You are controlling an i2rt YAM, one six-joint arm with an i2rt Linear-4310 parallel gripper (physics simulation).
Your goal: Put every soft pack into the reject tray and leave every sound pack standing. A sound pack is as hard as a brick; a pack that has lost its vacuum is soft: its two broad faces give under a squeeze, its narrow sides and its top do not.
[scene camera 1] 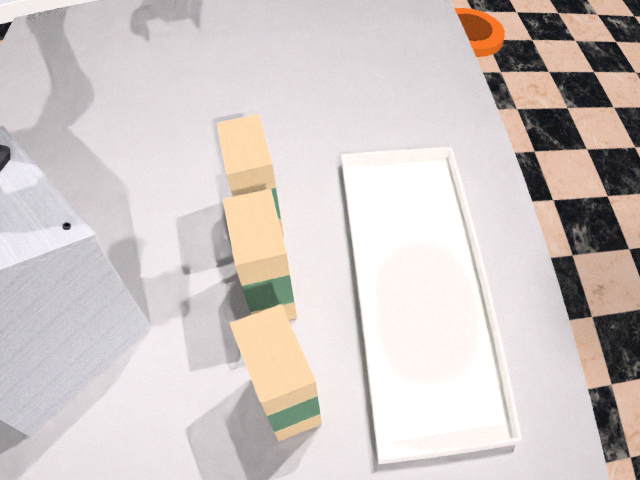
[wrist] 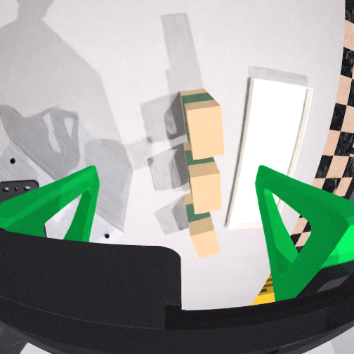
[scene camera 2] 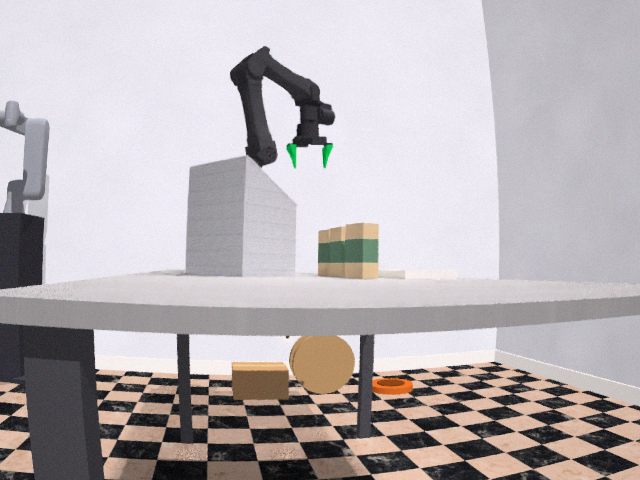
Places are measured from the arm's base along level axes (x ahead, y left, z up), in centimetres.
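Where they show: gripper, fingertip midpoint: [scene camera 2: 309, 168]; arm's base, link origin: [scene camera 2: 242, 185].
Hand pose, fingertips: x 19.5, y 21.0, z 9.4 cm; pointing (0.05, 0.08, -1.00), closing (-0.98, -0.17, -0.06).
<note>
Each offset is from my fingertips to the top centre of the thing.
Three tan packs with green bands stand upright in a row: the near pack @(dx +12.4, dy -28.5, dz -20.1 cm) [scene camera 1: 272, 356] [scene camera 2: 362, 251] [wrist: 205, 243], turned slightly from the others, the middle pack @(dx +9.2, dy -15.5, dz -20.1 cm) [scene camera 1: 255, 227] [scene camera 2: 337, 251] [wrist: 206, 190] and the far pack @(dx +6.6, dy -4.6, dz -20.1 cm) [scene camera 1: 244, 143] [scene camera 2: 323, 253] [wrist: 204, 132]. Their softness cannot be told by sight. The white reject tray @(dx +27.0, dy -14.3, dz -31.9 cm) [scene camera 1: 423, 206] [scene camera 2: 430, 274] [wrist: 274, 120] lies to their right, with no pack in it. My gripper [scene camera 2: 309, 166] [wrist: 176, 174] is wide open and empty, high above the table; its green fingers point down. It does not show in scene camera 1.
The pale block [scene camera 1: 62, 310] [scene camera 2: 216, 222] [wrist: 107, 185] under the arm stands left of the packs. The table's right edge runs beyond the tray. An orange ring [scene camera 1: 493, 43] [scene camera 2: 392, 390], a brown box [scene camera 2: 260, 382] and a round tan object [scene camera 2: 324, 364] are below table level.
</note>
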